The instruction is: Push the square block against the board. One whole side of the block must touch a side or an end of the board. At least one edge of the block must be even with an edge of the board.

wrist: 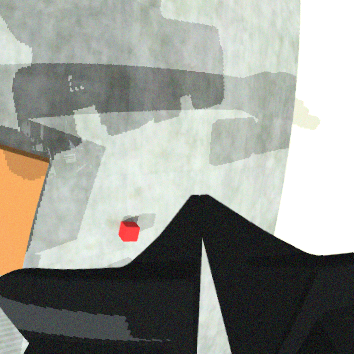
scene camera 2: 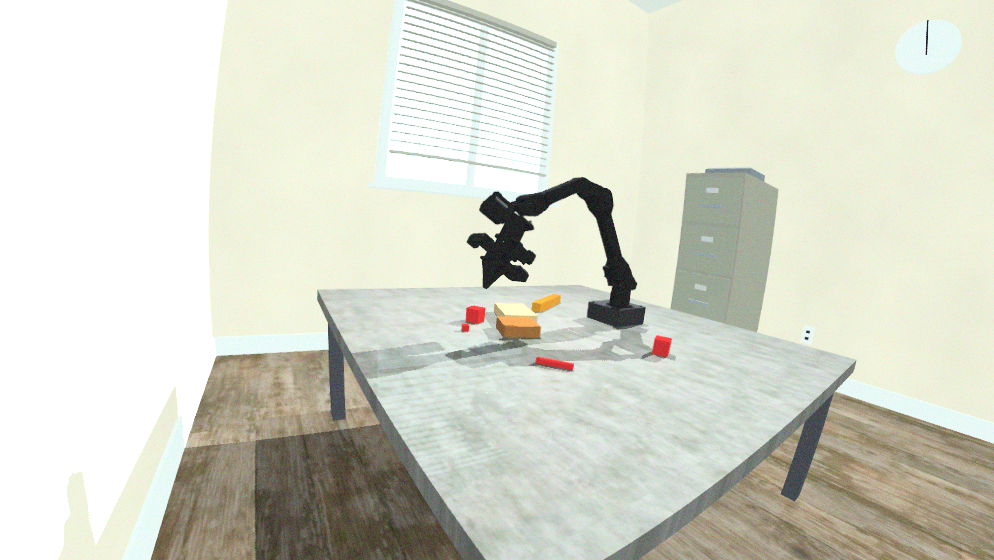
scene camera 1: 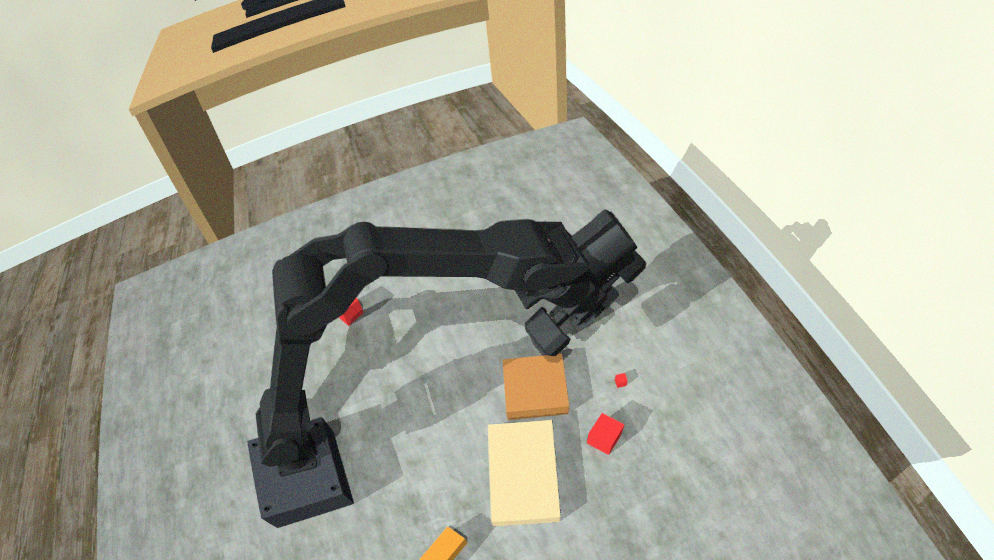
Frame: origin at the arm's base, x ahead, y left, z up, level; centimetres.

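Seen in the pictures: gripper, fingertip midpoint: point(wrist: 198, 202) point(scene camera 2: 484, 288) point(scene camera 1: 602, 306); arm's base at its link origin: point(scene camera 2: 619, 305) point(scene camera 1: 295, 454).
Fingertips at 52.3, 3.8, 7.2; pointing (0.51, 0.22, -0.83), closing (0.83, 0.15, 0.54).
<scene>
Pixels of each thing's middle, then the offset from my fingertips to it, as dx, dy, dz.
- square block at the middle of its body: point(scene camera 1: 535, 386) point(scene camera 2: 517, 326) -12.5, -2.9, -11.3
- board at the middle of its body: point(scene camera 1: 523, 473) point(scene camera 2: 514, 313) -19.5, -16.3, -11.3
- tiny red cube at the middle of its body: point(wrist: 128, 230) point(scene camera 1: 621, 380) point(scene camera 2: 465, 327) +1.1, -7.1, -12.0
- red rod at the middle of its body: point(scene camera 2: 554, 363) -6.5, +21.8, -12.1
- yellow-orange bar at the middle of its body: point(scene camera 2: 547, 302) -40.9, -28.5, -11.2
The square block point(scene camera 1: 535, 386) point(scene camera 2: 518, 328) point(wrist: 22, 205) is orange and lies flat. The board point(scene camera 1: 523, 473) point(scene camera 2: 513, 309) is cream, rectangular and lies flat, with one end facing a side of the block. In scene camera 1 a narrow gap seems to show between them, and the block sits offset to the right, its right edge beyond the board's right edge. My gripper point(scene camera 2: 486, 283) point(wrist: 198, 202) is shut and empty, raised above the table. In scene camera 1 its fingertips are hard to make out against the dark arm, beyond the block's far side.
A red cube point(scene camera 1: 605, 433) point(scene camera 2: 475, 314) and a tiny red cube point(scene camera 1: 621, 379) point(scene camera 2: 465, 326) point(wrist: 129, 231) lie right of the block and board. Another red cube point(scene camera 1: 351, 311) point(scene camera 2: 661, 346) lies near the arm. A red rod point(scene camera 2: 554, 363) and a yellow-orange bar point(scene camera 1: 443, 544) point(scene camera 2: 546, 302) also lie on the table.
</scene>
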